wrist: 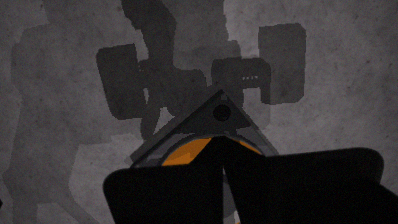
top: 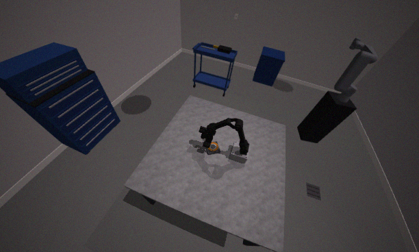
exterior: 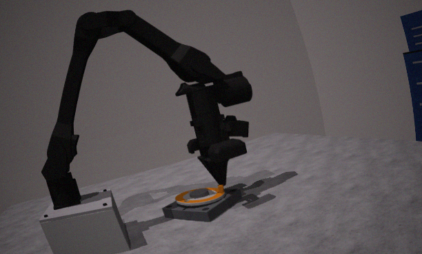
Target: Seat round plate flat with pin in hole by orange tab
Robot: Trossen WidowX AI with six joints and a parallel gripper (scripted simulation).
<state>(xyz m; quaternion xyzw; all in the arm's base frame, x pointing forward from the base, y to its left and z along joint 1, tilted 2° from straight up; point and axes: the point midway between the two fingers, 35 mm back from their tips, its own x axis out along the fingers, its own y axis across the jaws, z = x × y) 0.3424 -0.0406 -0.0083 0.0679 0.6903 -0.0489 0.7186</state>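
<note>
Right now my gripper tip is 3 cm past the round plate. From my gripper tip the other things lie so: dark square base (5 cm behind, 2 cm to the left, 2 cm below).
</note>
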